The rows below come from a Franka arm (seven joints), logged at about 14 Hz.
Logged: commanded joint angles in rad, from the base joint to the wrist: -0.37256 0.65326 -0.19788 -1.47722 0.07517 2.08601 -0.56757; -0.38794 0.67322 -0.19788 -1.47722 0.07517 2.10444 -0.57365; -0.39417 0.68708 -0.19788 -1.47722 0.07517 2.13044 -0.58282; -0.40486 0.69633 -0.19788 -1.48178 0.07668 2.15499 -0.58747; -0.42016 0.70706 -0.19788 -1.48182 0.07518 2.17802 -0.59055; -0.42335 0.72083 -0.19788 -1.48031 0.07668 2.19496 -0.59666; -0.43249 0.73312 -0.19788 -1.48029 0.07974 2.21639 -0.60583; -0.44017 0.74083 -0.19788 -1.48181 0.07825 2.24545 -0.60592; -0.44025 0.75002 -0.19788 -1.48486 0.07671 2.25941 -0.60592; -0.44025 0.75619 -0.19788 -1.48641 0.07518 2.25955 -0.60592; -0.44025 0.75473 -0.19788 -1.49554 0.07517 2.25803 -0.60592; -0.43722 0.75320 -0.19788 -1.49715 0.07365 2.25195 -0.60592; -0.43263 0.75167 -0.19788 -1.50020 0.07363 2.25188 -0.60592
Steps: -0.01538 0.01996 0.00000 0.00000 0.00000 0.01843 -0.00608; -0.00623 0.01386 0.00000 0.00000 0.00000 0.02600 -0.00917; -0.01069 0.00925 0.00000 -0.00456 0.00151 0.02455 -0.00465; -0.01530 0.01073 0.00000 -0.00004 -0.00150 0.02303 -0.00308; -0.00319 0.01377 0.00000 0.00151 0.00150 0.01694 -0.00611; -0.00914 0.01229 0.00000 0.00002 0.00306 0.02143 -0.00917; -0.00768 0.00771 0.00000 -0.00152 -0.00149 0.02906 -0.00009; -0.00008 0.00919 0.00000 -0.00305 -0.00154 0.01396 0.00000; 0.00000 0.00617 0.00000 -0.00155 -0.00153 0.00014 0.00000; 0.00000 -0.00146 0.00000 -0.00913 -0.00001 -0.00152 0.00000; 0.00303 -0.00153 0.00000 -0.00161 -0.00152 -0.00608 0.00000; 0.00459 -0.00153 0.00000 -0.00305 -0.00002 -0.00007 0.00000
